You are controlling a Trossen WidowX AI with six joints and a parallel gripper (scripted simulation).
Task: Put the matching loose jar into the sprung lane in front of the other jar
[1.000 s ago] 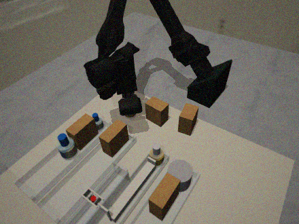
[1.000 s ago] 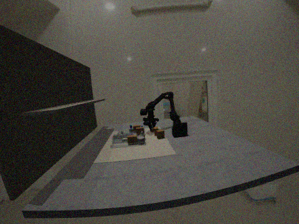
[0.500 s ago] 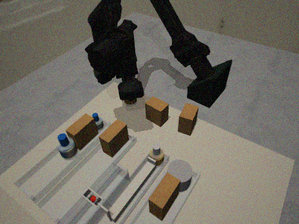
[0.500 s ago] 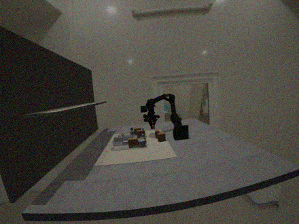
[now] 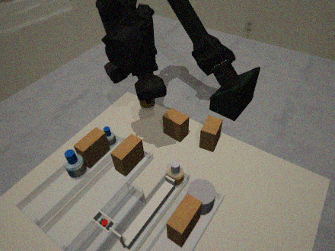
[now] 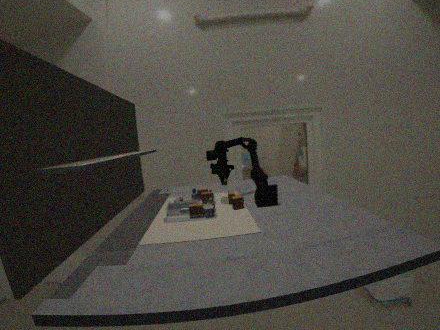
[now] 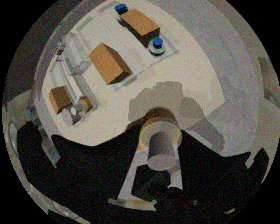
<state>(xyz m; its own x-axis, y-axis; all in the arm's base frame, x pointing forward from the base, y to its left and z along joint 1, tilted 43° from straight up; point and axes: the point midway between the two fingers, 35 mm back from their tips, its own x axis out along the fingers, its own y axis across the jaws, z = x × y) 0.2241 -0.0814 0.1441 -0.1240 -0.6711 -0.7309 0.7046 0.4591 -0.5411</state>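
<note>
The grey cylinder lies 130 mm ahead of my gripper tip, 220 mm to the left of it and 100 mm below it. The rest, counted from my gripper tip: red button: 290 mm ahead, 90 mm to the left, 60 mm below; clear lane rack: 260 mm ahead, 100 mm to the left, 110 mm below.
</note>
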